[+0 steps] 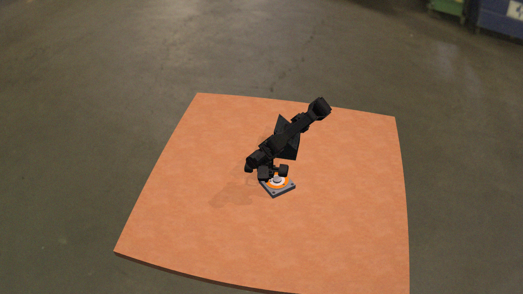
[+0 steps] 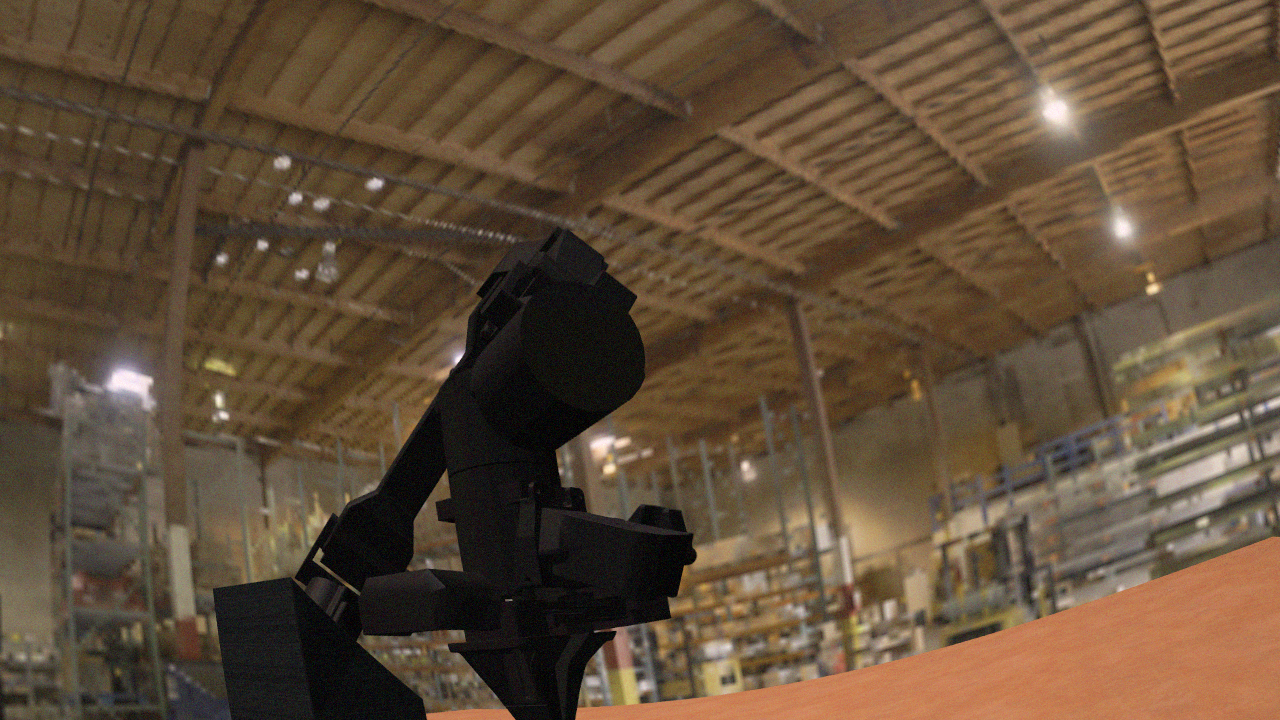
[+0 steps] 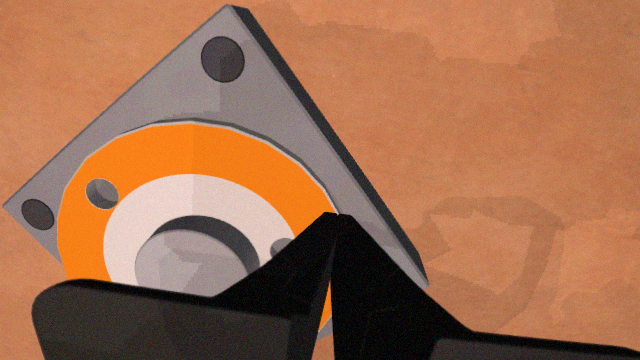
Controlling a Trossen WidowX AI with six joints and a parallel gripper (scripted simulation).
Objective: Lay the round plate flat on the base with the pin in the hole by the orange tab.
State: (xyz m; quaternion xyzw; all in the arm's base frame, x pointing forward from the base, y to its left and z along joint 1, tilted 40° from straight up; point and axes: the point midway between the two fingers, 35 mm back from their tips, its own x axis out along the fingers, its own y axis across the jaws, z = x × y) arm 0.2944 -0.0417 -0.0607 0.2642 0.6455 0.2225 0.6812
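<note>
Now: the round plate 20 mm behind my gripper tip, 20 mm to the left of it and 10 mm below it. The rest, counted from my gripper tip: square grey base 30 mm behind, 50 mm to the left, 20 mm below.
</note>
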